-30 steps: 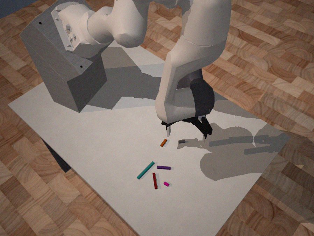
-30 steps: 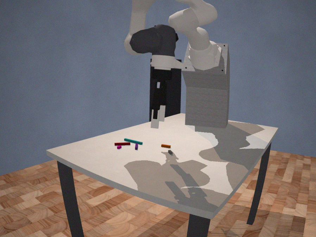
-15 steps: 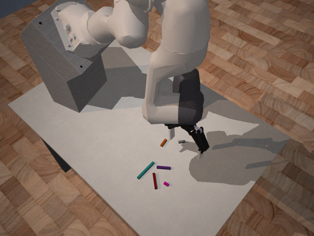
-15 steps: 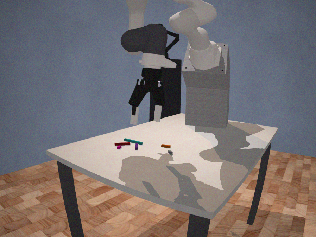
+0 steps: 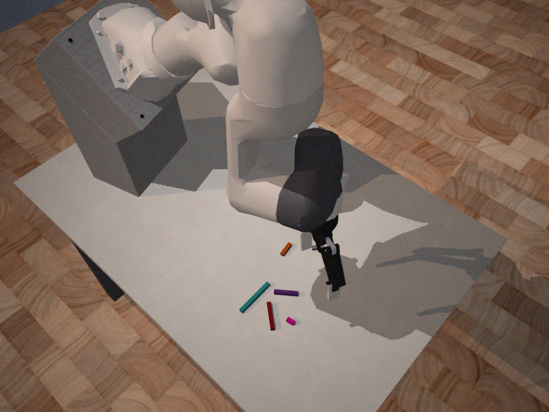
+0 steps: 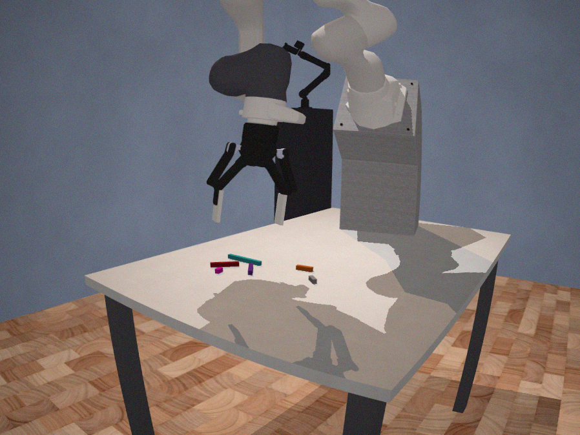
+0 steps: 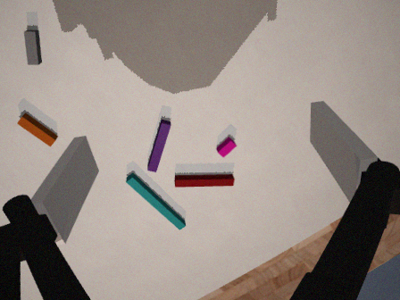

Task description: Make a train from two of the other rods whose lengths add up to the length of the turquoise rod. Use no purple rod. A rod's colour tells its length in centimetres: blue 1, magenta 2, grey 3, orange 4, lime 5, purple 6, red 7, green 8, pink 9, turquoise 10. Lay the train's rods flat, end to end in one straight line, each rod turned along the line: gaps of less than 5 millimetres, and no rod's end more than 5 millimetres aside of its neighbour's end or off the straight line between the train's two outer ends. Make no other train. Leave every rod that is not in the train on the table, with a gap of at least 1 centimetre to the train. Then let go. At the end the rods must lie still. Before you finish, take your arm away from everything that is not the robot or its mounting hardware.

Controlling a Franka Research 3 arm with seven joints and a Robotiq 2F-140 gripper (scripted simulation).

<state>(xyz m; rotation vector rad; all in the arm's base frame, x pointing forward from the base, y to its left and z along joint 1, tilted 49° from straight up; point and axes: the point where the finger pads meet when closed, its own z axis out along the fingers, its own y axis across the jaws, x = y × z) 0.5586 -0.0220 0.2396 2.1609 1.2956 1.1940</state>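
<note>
Right now the red rod is 140 mm below my hand, 120 mm to the right of it and 30 mm behind it. The rest, counted from my hand: magenta rod 140 mm below, 90 mm to the right, 10 mm ahead; purple rod 140 mm below, 60 mm behind, 50 mm to the right; grey rod 140 mm below, 100 mm to the left, 100 mm behind.
</note>
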